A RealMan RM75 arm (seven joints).
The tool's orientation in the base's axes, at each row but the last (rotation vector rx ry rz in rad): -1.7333, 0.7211, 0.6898; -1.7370, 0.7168, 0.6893; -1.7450, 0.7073, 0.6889; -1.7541, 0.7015, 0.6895; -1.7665, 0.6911, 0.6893; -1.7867, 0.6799, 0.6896; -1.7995, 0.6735, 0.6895; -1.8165, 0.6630, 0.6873; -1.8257, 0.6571, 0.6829; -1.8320, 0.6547, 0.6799; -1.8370, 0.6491, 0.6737; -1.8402, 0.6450, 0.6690
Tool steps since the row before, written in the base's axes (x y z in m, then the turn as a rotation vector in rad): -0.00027, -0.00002, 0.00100, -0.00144, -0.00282, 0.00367; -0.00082, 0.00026, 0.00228, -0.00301, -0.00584, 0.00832; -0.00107, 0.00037, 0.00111, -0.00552, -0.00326, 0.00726; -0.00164, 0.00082, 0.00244, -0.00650, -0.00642, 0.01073; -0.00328, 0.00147, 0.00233, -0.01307, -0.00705, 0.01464; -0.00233, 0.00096, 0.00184, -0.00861, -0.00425, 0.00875; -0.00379, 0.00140, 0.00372, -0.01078, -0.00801, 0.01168; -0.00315, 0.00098, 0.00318, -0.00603, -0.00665, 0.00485; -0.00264, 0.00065, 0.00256, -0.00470, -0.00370, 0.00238; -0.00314, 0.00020, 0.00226, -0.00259, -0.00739, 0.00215; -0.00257, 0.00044, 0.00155, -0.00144, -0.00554, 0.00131; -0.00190, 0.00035, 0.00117, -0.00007, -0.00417, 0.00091
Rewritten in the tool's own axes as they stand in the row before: -0.00092, -0.00040, -0.00024, -0.00333, -0.00050, -0.00349; -0.00227, -0.00084, -0.00024, -0.00744, -0.00146, -0.00741; -0.00157, 0.00002, 0.00019, -0.00862, 0.00044, -0.00439; -0.00299, -0.00050, 0.00034, -0.01145, -0.00018, -0.00821; -0.00408, 0.00058, 0.00118, -0.01862, 0.00240, -0.00907; -0.00303, 0.00028, 0.00071, -0.01166, 0.00203, -0.00535; -0.00544, 0.00001, 0.00078, -0.01480, 0.00288, -0.00945; -0.00456, -0.00004, 0.00044, -0.00680, 0.00334, -0.00683; -0.00373, 0.00006, 0.00022, -0.00448, 0.00301, -0.00350; -0.00380, 0.00073, -0.00004, -0.00240, 0.00286, -0.00721; -0.00294, 0.00067, 0.00031, -0.00124, 0.00198, -0.00539; -0.00220, 0.00046, 0.00024, -0.00017, 0.00083, -0.00418
